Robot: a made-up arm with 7 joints.
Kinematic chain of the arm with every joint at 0, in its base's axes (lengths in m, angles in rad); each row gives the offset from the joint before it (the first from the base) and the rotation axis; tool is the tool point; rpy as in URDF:
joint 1: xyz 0 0.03 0.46 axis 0 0.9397 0.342
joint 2: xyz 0 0.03 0 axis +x
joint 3: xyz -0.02 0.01 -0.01 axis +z
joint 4: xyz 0.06 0 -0.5 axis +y
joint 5: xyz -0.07 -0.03 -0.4 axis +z
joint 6: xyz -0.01 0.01 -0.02 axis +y
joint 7: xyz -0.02 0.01 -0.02 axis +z
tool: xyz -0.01 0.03 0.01 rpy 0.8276 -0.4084 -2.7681
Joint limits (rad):
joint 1: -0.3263..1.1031
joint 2: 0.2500..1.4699
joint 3: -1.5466..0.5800
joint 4: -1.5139..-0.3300
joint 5: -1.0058..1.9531
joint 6: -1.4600..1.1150
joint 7: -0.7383..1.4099
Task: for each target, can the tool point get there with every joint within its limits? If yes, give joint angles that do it. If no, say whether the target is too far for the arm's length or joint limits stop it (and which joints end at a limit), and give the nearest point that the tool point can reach.
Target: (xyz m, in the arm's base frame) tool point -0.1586 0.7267 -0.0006
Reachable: yes | joints 0.9739 0.9465 0.1553 -1.3875 -0.4144 -0.8009 0.5076
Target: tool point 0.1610 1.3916 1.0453
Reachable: no: too far | nearest point 0.2820 0.9568 0.6366 | short by 0.609 m
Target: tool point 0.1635 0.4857 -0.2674
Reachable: yes | joints 0.2147 0.4932 0.1105 -1.1314 0.1040 0.8123 1.1148
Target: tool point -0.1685 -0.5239 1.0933
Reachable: no: joint limits stop it (at a limit: joint 1, joint 2, joint 3, joint 4, joint 5, joint 7) | nearest point -0.5421 -0.3726 0.1427 | short by 1.033 m
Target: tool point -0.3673 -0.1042 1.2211
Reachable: no: joint limits stop it (at a limit: joint 1, joint 2, joint 3, joint 4, joint 5, joint 7) | nearest point -0.6364 0.4548 0.3855 | short by 1.041 m
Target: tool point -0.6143 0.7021 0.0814
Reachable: yes | joints 0.9658 0.8394 0.2876 -0.4760 1.2444 -0.7401 -0.5461
